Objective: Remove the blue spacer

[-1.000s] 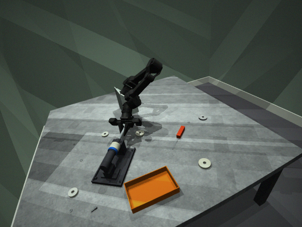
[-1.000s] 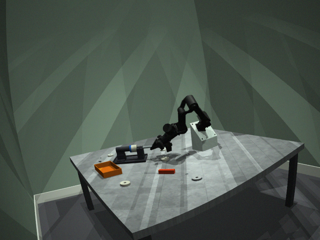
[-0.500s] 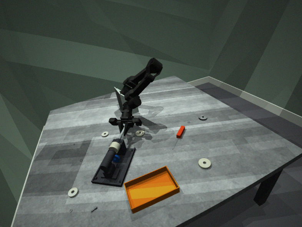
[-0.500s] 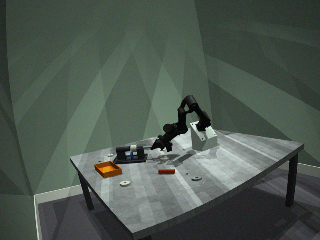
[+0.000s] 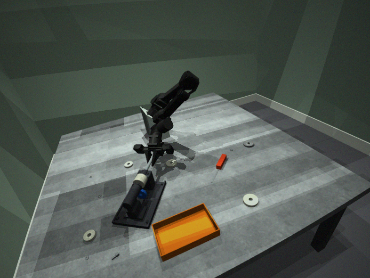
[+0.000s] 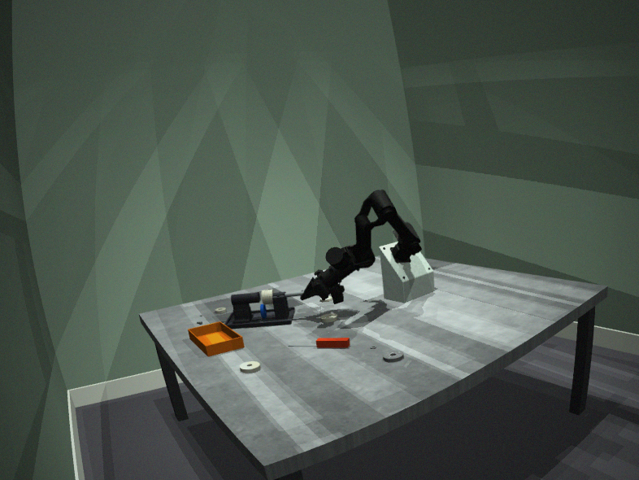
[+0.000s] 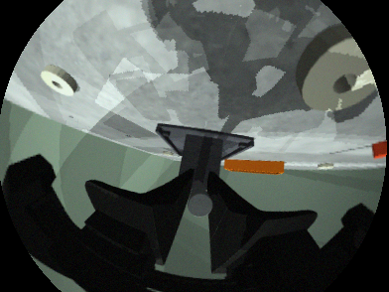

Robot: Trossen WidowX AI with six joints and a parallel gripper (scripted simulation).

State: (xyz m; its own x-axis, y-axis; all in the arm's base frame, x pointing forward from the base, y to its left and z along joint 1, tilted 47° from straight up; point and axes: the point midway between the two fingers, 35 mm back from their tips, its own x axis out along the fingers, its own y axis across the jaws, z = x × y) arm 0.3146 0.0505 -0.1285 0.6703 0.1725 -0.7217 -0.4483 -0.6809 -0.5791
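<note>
Right now my gripper tip is 40 mm short of the grey shaft, 20 mm to the left of it and 20 mm below it. Round my gripper tip: orange tray 330 mm ahead, 70 mm to the left, 50 mm below; then blue spacer 120 mm ahead, 60 mm to the right, 30 mm below.
</note>
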